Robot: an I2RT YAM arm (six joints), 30 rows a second.
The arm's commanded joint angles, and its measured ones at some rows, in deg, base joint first. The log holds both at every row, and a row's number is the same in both.
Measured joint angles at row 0:
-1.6 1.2 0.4 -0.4 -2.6 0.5
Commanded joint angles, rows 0 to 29:
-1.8 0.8 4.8 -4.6 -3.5 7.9
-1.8 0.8 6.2 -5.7 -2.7 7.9
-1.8 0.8 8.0 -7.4 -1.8 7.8
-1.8 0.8 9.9 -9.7 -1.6 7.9
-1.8 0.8 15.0 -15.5 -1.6 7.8
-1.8 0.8 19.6 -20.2 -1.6 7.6
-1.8 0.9 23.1 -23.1 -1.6 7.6
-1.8 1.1 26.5 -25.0 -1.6 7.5
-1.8 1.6 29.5 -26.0 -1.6 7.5
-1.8 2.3 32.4 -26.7 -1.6 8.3
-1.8 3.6 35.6 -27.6 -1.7 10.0
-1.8 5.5 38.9 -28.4 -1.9 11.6
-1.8 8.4 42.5 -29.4 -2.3 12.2
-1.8 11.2 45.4 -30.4 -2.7 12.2
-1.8 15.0 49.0 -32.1 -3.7 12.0
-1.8 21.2 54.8 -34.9 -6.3 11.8
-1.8 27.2 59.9 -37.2 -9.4 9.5
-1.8 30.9 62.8 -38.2 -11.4 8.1
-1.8 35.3 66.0 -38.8 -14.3 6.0
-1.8 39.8 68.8 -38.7 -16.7 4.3
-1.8 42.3 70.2 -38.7 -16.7 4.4
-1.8 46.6 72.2 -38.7 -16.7 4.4
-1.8 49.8 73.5 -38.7 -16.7 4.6
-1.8 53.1 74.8 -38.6 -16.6 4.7
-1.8 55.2 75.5 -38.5 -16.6 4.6
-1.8 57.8 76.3 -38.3 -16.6 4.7
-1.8 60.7 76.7 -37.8 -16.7 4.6
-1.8 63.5 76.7 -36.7 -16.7 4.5
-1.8 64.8 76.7 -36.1 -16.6 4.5
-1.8 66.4 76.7 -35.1 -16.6 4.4
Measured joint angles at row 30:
-1.6 63.4 75.1 -36.6 -15.5 5.0
